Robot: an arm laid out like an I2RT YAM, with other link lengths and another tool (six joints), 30 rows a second.
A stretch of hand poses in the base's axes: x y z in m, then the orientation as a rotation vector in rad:
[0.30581 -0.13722 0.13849 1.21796 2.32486 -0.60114]
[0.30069 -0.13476 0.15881 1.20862 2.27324 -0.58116]
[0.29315 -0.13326 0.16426 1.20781 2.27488 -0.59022]
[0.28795 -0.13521 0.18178 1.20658 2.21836 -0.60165]
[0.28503 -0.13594 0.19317 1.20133 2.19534 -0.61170]
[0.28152 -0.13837 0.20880 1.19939 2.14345 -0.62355]
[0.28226 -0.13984 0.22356 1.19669 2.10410 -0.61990]
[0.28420 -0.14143 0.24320 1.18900 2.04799 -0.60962]
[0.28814 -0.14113 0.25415 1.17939 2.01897 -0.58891]
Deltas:
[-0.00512 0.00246 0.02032 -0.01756 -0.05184 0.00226]
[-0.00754 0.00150 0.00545 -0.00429 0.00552 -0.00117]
[-0.00520 -0.00195 0.01752 -0.03372 -0.03906 -0.01144]
[-0.00292 -0.00073 0.01139 -0.01838 -0.01387 -0.00283]
[-0.00351 -0.00243 0.01563 -0.03213 -0.03491 -0.01090]
[0.00074 -0.00147 0.01476 -0.01834 -0.03285 -0.00428]
[0.00194 -0.00159 0.01964 -0.02507 -0.04987 -0.00236]
[0.00394 0.00030 0.01095 -0.00737 -0.03427 0.00731]

